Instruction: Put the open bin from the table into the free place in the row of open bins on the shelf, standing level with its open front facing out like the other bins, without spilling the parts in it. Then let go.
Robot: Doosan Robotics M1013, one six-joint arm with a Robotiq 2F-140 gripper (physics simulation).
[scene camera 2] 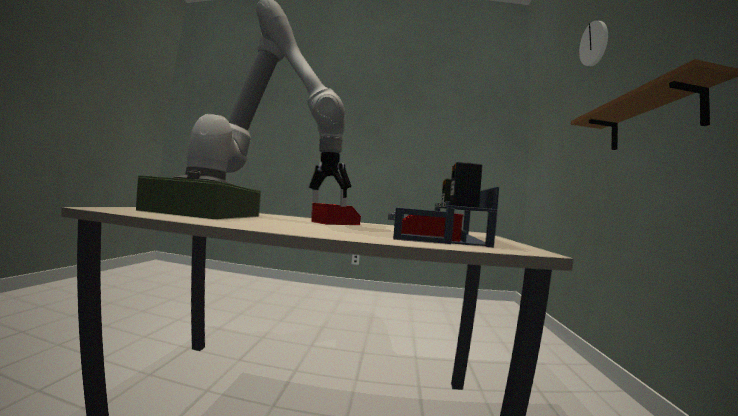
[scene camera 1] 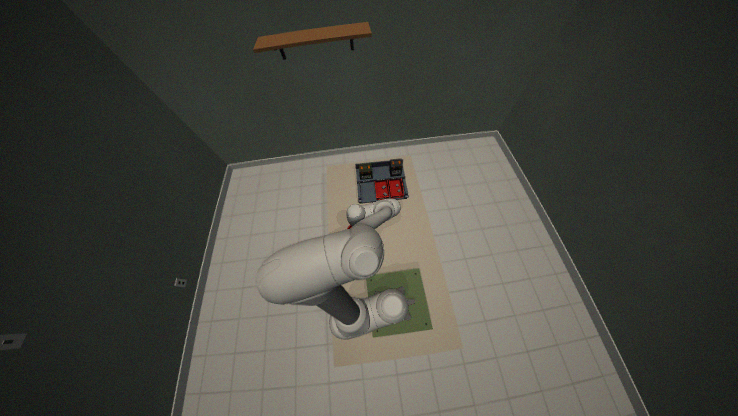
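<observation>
The red open bin (scene camera 2: 334,213) stands on the table (scene camera 2: 289,223) (scene camera 1: 413,242) in scene camera 2; in scene camera 1 a small red edge shows beside the arm, the rest hidden under it. My gripper (scene camera 2: 329,195) is open and points down right above the bin, its fingertips at the height of the bin's top edge. In scene camera 1 the arm hides the gripper. The grey-blue shelf (scene camera 2: 448,227) (scene camera 1: 358,181) holds two red bins side by side in its lower row, at the middle and right in scene camera 1. The free place (scene camera 1: 366,191) is at the left of that row.
Two dark boxes with orange marks stand on the shelf's upper level, a left one (scene camera 1: 365,171) and a right one (scene camera 1: 396,167). The arm's base stands on a green block (scene camera 2: 196,197) (scene camera 1: 421,310). A brown wall shelf (scene camera 1: 312,36) (scene camera 2: 656,93) hangs beyond the table.
</observation>
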